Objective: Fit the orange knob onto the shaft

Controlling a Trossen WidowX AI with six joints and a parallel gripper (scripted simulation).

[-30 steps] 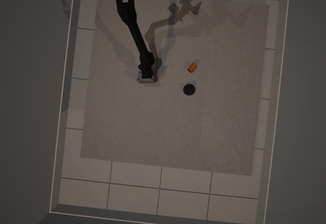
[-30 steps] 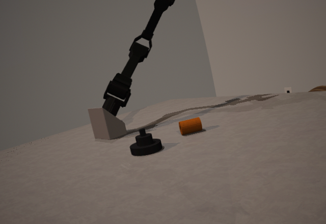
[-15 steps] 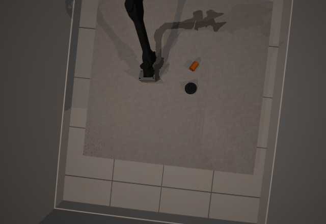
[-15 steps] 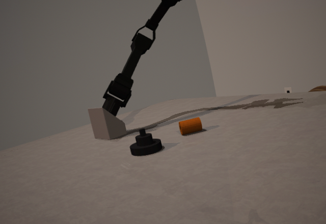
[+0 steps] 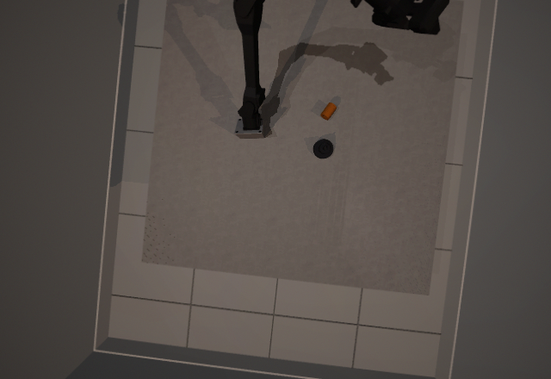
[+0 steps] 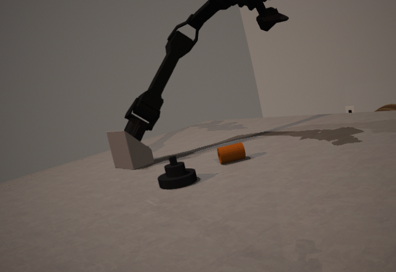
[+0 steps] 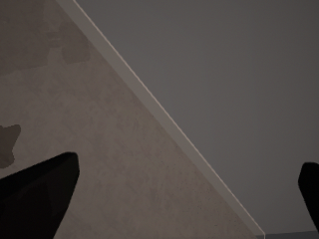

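My gripper tip is 160 mm past the orange knob, 100 mm to the left of it and 330 mm above it. Round my gripper tip: dark round pedestal 190 mm behind, 260 mm to the right, 320 mm below.
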